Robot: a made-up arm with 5 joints. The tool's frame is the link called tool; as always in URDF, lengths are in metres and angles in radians.
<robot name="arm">
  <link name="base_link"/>
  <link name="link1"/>
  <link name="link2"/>
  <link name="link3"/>
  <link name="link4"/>
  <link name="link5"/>
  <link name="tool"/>
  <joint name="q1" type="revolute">
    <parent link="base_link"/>
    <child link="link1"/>
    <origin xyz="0 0 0.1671"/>
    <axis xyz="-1 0 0"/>
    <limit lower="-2.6" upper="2.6" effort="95" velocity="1.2"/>
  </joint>
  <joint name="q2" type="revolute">
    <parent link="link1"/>
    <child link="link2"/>
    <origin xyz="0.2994 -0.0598 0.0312"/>
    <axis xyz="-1 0 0"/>
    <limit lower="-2.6" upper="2.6" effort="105" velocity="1.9"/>
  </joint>
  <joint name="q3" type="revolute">
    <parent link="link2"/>
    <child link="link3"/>
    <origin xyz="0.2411 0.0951 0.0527"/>
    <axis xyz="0 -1 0"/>
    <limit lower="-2.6" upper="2.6" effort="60" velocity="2.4"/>
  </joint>
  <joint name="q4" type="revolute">
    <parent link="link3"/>
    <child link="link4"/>
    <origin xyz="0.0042 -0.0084 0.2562"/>
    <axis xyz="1 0 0"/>
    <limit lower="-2.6" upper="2.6" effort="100" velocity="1.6"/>
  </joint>
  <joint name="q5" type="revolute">
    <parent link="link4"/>
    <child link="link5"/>
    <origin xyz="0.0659 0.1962 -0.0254"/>
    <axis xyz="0 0 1"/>
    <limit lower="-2.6" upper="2.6" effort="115" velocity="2.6"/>
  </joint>
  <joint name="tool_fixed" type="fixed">
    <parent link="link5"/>
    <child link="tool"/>
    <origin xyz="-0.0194 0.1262 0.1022"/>
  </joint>
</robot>
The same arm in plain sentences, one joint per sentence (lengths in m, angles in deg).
The arm has five revolute joints in a row. What follows holds with every joint at zero, and every direction is one of the base frame's.
Joint 1 sits 0.1671 m along +z from the base frame's origin and turns about -x, from -148.97 to 148.97 deg.
Joint 2 sits 0.2994 m along +x and 0.0598 m along -y and 0.0312 m along +z from joint 1 and turns about -x, from -148.97 to 148.97 deg.
Joint 3 sits 0.2411 m along +x and 0.0951 m along +y and 0.0527 m along +z from joint 2 and turns about -y, from -148.97 to 148.97 deg.
Joint 4 sits 0.0042 m along +x and 0.0084 m along -y and 0.2562 m along +z from joint 3 and turns about +x, from -148.97 to 148.97 deg.
Joint 5 sits 0.0659 m along +x and 0.1962 m along +y and 0.0254 m along -z from joint 4 and turns about +z, from -148.97 to 148.97 deg.
The tool frame, which is the frame that the pose is given for, sits 0.0194 m along -x and 0.1262 m along +y and 0.1022 m along +z from joint 5; its axes are parallel to the base frame's.

